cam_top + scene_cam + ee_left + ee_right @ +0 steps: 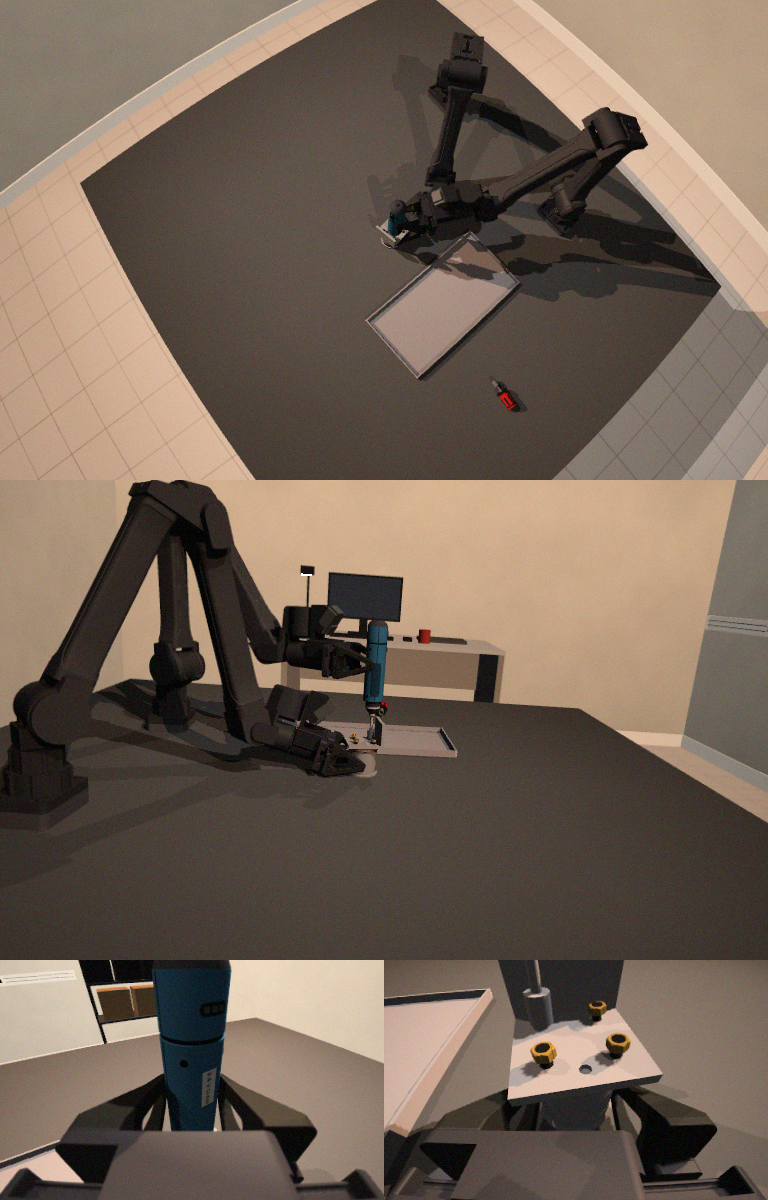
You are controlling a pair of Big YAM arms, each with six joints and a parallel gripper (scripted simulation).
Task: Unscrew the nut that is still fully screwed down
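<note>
The joint module is 1 cm above my right hand. From my right hand the other things lie so: nut (2 cm ahead, 2 cm to the left, 5 cm above); grey bracket (5 cm above); tip (2 cm ahead, 2 cm to the left, 6 cm above).
</note>
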